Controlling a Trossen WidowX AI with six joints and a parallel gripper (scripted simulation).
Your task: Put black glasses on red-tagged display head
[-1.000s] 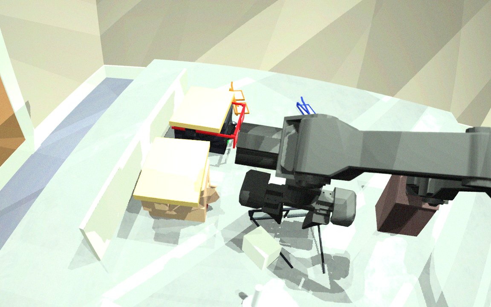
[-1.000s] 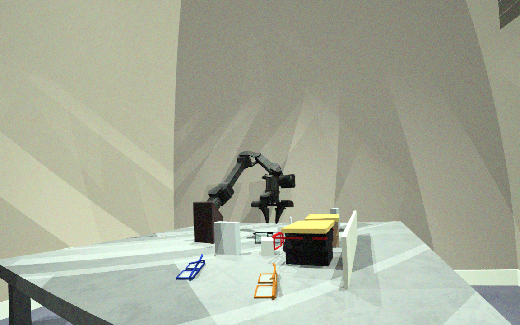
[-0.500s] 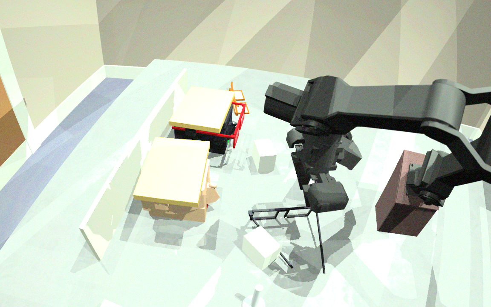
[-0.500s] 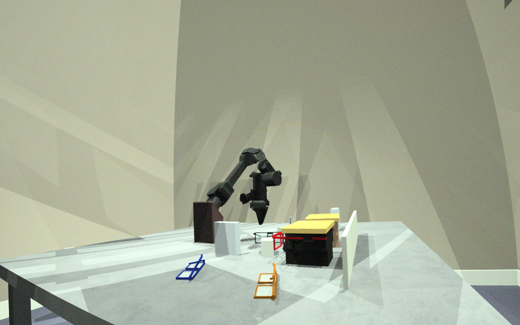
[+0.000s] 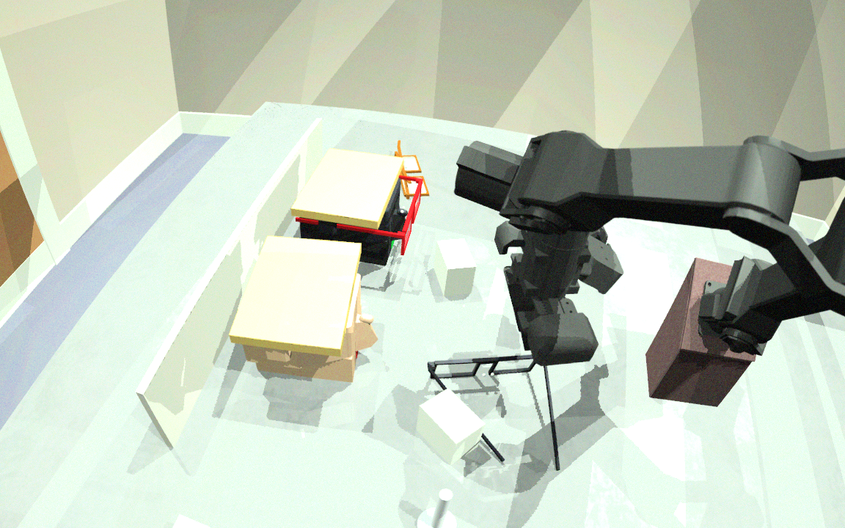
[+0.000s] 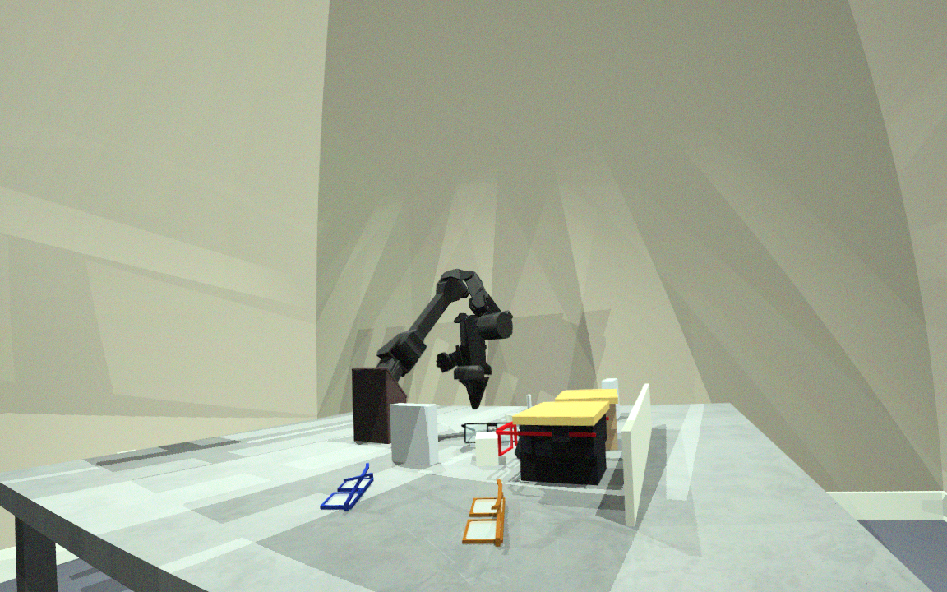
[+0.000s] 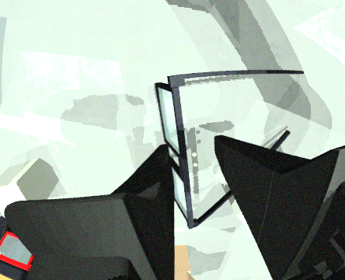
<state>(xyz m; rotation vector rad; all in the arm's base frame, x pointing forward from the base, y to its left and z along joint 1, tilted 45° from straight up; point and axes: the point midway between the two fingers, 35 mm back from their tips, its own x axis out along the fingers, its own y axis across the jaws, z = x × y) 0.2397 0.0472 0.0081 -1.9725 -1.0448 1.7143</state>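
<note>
Now: the white peg 210 mm to the left of my gripper tip, 60 mm ahead of it and 50 mm below it. Also, from my gripper tip: white wall panel 370 mm ahead, 90 mm to the right, 20 mm below; tan display head 230 mm ahead, 20 mm below, 10 mm to the left; black display head 240 mm ahead, 210 mm to the right, 20 mm below.
</note>
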